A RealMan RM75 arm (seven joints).
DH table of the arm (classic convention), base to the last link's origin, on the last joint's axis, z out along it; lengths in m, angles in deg. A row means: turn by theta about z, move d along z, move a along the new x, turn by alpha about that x. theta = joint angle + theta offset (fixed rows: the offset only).
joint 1: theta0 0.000, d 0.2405, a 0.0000, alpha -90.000
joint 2: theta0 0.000, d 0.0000, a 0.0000, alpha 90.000
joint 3: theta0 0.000, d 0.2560, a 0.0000, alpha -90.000
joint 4: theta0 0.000, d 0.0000, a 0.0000, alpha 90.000
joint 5: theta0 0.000, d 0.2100, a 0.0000, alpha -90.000
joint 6: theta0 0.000, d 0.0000, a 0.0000, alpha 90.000
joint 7: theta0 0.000, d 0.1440, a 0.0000, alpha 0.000
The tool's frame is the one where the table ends.
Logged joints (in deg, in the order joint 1, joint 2, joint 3, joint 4, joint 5, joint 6, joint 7), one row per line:
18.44 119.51 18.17 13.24 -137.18 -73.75 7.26
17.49 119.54 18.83 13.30 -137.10 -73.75 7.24
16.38 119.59 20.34 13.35 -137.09 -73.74 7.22
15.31 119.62 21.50 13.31 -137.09 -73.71 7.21
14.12 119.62 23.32 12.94 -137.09 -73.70 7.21
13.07 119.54 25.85 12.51 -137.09 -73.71 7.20
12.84 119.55 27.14 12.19 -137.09 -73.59 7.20
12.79 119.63 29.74 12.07 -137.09 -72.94 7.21
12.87 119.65 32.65 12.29 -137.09 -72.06 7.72
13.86 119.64 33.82 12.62 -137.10 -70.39 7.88
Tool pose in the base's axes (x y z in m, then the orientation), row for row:
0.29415 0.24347 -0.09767 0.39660 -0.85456 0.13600 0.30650
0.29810 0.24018 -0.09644 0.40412 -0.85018 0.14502 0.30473
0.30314 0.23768 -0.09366 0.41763 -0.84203 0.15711 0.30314
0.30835 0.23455 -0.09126 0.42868 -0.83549 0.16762 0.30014
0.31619 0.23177 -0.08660 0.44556 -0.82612 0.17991 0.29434
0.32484 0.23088 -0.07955 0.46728 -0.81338 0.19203 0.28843
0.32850 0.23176 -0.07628 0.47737 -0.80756 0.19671 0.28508
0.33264 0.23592 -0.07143 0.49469 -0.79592 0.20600 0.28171
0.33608 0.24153 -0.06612 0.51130 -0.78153 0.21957 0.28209
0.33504 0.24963 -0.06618 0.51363 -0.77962 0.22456 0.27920
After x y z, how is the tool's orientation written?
As a quaternion, w x y z.
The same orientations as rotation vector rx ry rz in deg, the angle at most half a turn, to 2 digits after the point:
-124.06 19.74 44.50
-122.99 20.98 44.08
-121.06 22.59 43.58
-119.51 23.98 42.93
-117.27 25.54 41.78
-114.34 26.99 40.55
-113.02 27.53 39.90
-110.54 28.61 39.13
-107.76 30.28 38.90
-107.39 30.93 38.46

